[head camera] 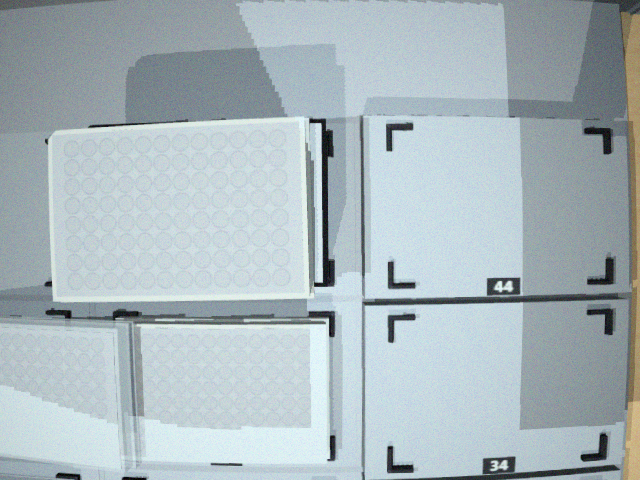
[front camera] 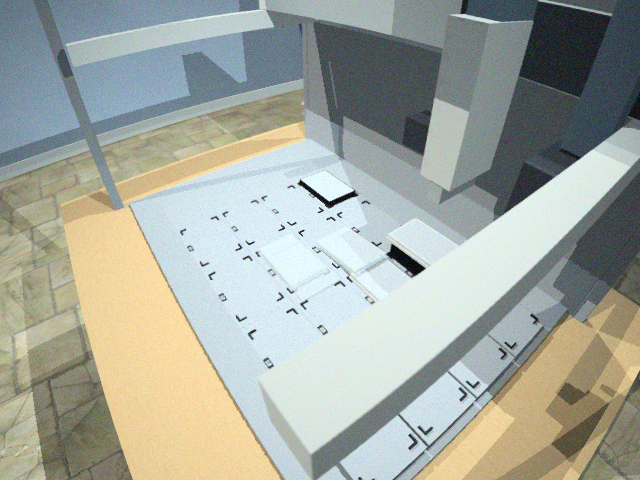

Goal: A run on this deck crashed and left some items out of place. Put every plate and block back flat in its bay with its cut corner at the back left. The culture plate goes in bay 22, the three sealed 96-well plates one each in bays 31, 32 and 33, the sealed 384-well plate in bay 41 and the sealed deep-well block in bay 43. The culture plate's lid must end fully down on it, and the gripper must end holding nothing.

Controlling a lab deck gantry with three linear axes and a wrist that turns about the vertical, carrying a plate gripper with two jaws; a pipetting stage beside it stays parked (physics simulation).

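Frame: origin at the robot's base, x left, y back, z up, level; millimetres.
Seen in the pictures: robot's base, origin of its link: (front camera: 181, 232).
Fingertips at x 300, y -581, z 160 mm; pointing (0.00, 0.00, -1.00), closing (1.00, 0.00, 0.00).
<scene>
Pixels of each thing's top centre, then the offset from my fingertips to it. "spot": a spot on its surface instead.
- sealed 96-well plate, centre of its top: (head camera: 171, 210) (front camera: 426, 241) dy +198, dx +59, dz -103 mm
- black-sided deep-well block, centre of its top: (head camera: 200, 203) (front camera: 429, 248) dy +189, dx +64, dz -118 mm
- second 96-well plate, centre of its top: (head camera: 218, 395) (front camera: 389, 283) dy +189, dx -43, dz -146 mm
- culture plate, centre of its top: (front camera: 302, 265) dy +316, dx -150, dz -138 mm
- black-sided 384-well plate, centre of its top: (front camera: 326, 184) dy +517, dx +64, dz -146 mm
- Bay 44's label, a spot on its surface: (head camera: 503, 286) spot: dy +25, dx +18, dz -145 mm
- bay 34's label, a spot on its surface: (head camera: 498, 465) spot: dy +25, dx -89, dz -145 mm
My gripper's dark body (front camera: 535, 180) is at the right in the front view; the beam hides its fingers. At bay 43 a sealed 96-well plate (front camera: 421, 238) (head camera: 180, 206) lies slightly turned on the black-sided deep-well block (front camera: 405, 258) (head camera: 325, 206), cut corner at the back left. A second 96-well plate (front camera: 390, 276) (head camera: 227, 382) is in bay 33. A third (front camera: 351, 250) (head camera: 56, 392) lies right of bay 32's place, its right edge meeting the second's left edge. The culture plate (front camera: 292, 258) is around bay 22, its lid shifted right. The black-sided 384-well plate (front camera: 328, 186) is around bay 41.
Bay 44's label (head camera: 503, 286) and bay 34's label (head camera: 498, 465) show at the right in the head view. The parked pipetting stage (front camera: 465, 108) stands over the back of the deck. A thick pale beam (front camera: 444, 310) crosses the front view and hides part of the deck.
</scene>
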